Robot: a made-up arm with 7 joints. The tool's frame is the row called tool.
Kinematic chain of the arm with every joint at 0, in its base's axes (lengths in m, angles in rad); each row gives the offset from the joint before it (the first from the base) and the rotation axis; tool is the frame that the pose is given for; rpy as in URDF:
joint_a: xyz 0 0 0.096 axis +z
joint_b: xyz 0 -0.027 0.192 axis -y
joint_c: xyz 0 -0.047 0.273 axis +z
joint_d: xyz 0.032 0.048 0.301 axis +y
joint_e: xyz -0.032 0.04 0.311 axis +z
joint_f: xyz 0 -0.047 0.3 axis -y
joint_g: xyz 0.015 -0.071 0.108 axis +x
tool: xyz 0 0 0 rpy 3.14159 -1.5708 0
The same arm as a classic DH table. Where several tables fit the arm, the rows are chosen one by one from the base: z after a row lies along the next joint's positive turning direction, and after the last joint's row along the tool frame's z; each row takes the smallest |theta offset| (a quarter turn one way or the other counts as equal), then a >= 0, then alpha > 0; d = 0 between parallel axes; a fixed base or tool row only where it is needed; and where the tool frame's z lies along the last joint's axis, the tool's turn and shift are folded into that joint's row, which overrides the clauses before.
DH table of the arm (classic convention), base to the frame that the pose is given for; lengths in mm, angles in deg. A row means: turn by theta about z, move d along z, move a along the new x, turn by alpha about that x. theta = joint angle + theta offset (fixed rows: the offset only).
joint_a: a 0, alpha 90, d 288, theta0 0
joint_b: a 0, alpha -90, d 74, theta0 0
joint_c: a 32, alpha -90, d 574, theta0 0
joint_d: a -32, alpha 90, d 88, theta0 0
joint_e: a 0, alpha 90, d 611, theta0 0
joint_f: a 108, alpha 90, d 118, theta0 90
joint_g: a 0, alpha 0, d 15, theta0 0

